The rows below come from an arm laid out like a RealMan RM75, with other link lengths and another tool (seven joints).
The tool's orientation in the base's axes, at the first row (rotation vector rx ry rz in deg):
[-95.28, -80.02, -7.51]
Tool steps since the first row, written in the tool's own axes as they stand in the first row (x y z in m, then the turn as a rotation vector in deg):
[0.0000, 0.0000, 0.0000, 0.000, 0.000, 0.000]
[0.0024, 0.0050, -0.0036, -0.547, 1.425, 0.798]
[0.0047, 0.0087, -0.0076, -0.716, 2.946, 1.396]
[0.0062, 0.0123, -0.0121, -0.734, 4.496, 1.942]
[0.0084, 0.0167, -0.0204, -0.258, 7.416, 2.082]
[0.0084, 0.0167, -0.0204, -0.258, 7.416, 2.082]
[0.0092, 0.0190, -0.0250, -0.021, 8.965, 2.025]
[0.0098, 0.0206, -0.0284, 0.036, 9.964, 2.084]
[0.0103, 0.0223, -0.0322, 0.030, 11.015, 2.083]
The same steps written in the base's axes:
[0.0000, 0.0000, 0.0000, 0.000, 0.000, 0.000]
[0.0066, -0.0004, 0.0006, 0.613, 0.267, -1.587]
[0.0122, -0.0012, 0.0022, 1.528, 0.676, -2.889]
[0.0177, -0.0029, 0.0035, 2.543, 1.160, -4.088]
[0.0259, -0.0067, 0.0070, 5.037, 1.827, -5.540]
[0.0259, -0.0067, 0.0070, 5.037, 1.827, -5.540]
[0.0302, -0.0091, 0.0088, 6.414, 2.079, -6.246]
[0.0332, -0.0109, 0.0102, 7.226, 2.238, -6.812]
[0.0365, -0.0130, 0.0116, 8.085, 2.315, -7.412]

